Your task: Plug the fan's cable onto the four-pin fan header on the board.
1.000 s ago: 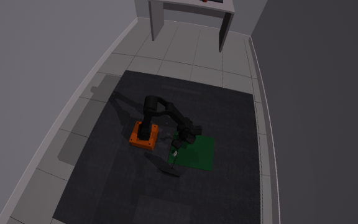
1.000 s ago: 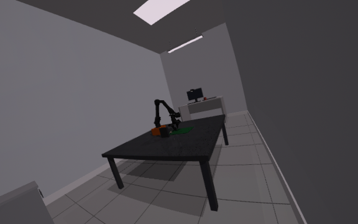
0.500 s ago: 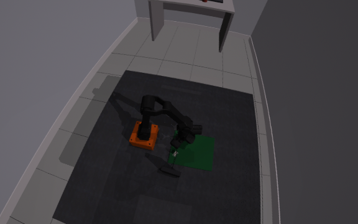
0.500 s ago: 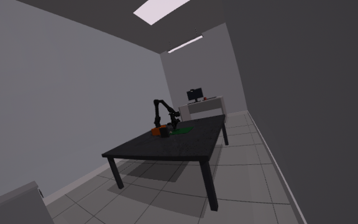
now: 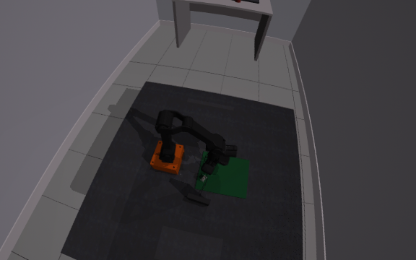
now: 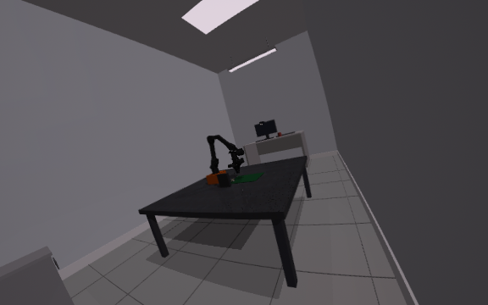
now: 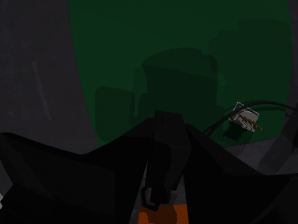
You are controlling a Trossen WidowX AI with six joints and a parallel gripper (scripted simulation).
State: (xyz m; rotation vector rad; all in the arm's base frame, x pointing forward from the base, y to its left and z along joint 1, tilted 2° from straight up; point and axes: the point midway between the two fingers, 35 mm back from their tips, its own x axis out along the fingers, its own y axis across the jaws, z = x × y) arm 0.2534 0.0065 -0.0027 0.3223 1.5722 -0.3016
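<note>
The green board lies 80 mm ahead of my gripper tip, 50 mm to the right of it and 80 mm below it. Also, from my gripper tip: black fan (60 mm behind, 210 mm to the right, 10 mm below); then black plug (10 mm behind, 10 mm above).
</note>
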